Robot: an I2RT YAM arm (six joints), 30 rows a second.
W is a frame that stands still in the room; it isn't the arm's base.
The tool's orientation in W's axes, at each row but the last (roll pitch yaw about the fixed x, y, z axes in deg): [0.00 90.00 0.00]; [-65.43 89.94 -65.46]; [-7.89 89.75 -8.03]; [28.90 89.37 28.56]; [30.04 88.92 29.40]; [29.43 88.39 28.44]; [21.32 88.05 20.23]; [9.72 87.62 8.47]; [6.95 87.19 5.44]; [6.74 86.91 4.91]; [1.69 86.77 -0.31]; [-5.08 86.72 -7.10]
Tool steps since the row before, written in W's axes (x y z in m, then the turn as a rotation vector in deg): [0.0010 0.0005 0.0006 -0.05 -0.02 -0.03]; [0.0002 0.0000 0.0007 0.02 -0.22 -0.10]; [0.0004 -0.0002 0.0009 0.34 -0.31 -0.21]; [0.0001 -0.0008 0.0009 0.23 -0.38 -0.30]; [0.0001 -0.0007 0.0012 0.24 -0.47 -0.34]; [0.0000 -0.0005 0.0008 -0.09 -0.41 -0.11]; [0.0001 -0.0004 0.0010 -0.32 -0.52 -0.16]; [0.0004 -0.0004 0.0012 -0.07 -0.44 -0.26]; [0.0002 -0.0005 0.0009 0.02 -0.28 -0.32]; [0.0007 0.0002 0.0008 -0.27 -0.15 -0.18]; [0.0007 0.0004 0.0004 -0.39 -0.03 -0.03]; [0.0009 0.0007 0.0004 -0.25 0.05 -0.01]
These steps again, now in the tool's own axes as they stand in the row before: [-0.0006 0.0005 0.0010 0.03 -0.02 -0.05]; [-0.0007 0.0000 0.0002 0.10 -0.22 0.02]; [-0.0009 -0.0002 0.0004 0.21 -0.31 0.34]; [-0.0009 -0.0008 0.0001 0.30 -0.38 0.23]; [-0.0012 -0.0007 0.0001 0.34 -0.47 0.24]; [-0.0008 -0.0005 0.0000 0.10 -0.41 -0.09]; [-0.0010 -0.0004 0.0001 0.14 -0.53 -0.31]; [-0.0012 -0.0004 0.0005 0.25 -0.44 -0.07]; [-0.0009 -0.0005 0.0003 0.32 -0.28 0.01]; [-0.0008 0.0002 0.0007 0.16 -0.16 -0.27]; [-0.0004 0.0004 0.0007 0.01 -0.04 -0.39]; [-0.0004 0.0007 0.0009 0.00 0.04 -0.25]
